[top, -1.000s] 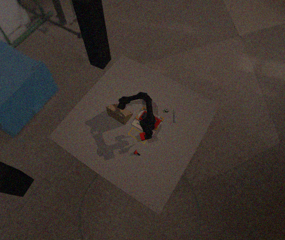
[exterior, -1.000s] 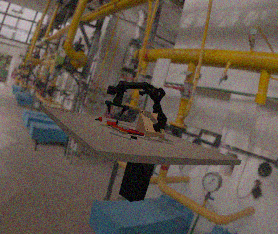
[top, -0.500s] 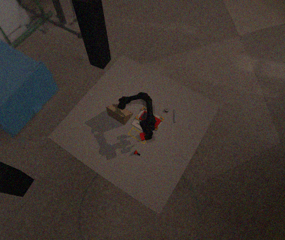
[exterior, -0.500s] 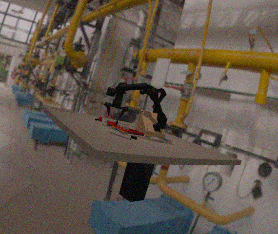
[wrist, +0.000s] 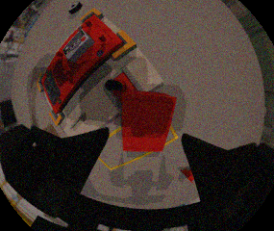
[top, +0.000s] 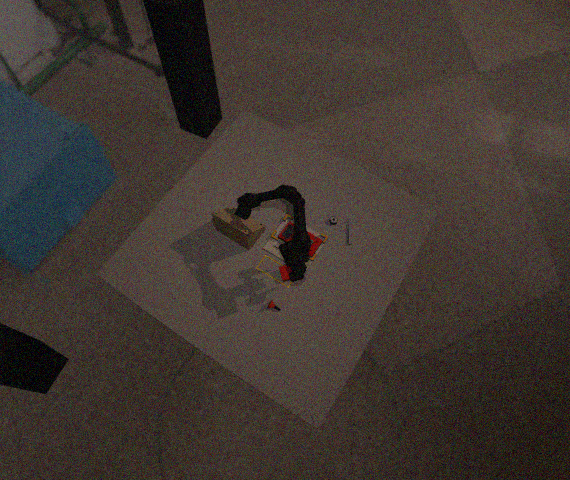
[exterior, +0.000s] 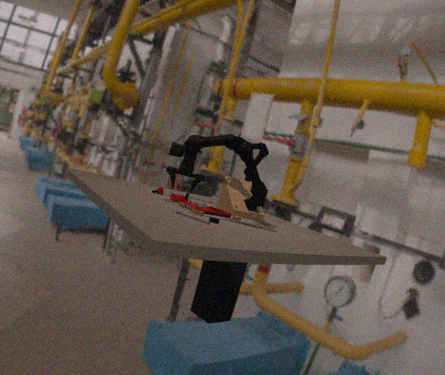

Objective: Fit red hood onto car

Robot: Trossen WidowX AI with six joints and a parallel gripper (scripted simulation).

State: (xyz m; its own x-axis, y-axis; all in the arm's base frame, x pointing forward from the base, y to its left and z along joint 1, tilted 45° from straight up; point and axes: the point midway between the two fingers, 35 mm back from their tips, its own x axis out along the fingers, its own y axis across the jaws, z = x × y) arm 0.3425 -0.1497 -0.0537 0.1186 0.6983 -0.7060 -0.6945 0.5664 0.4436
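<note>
Now: gripper tip 30 mm above the red hood.
</note>
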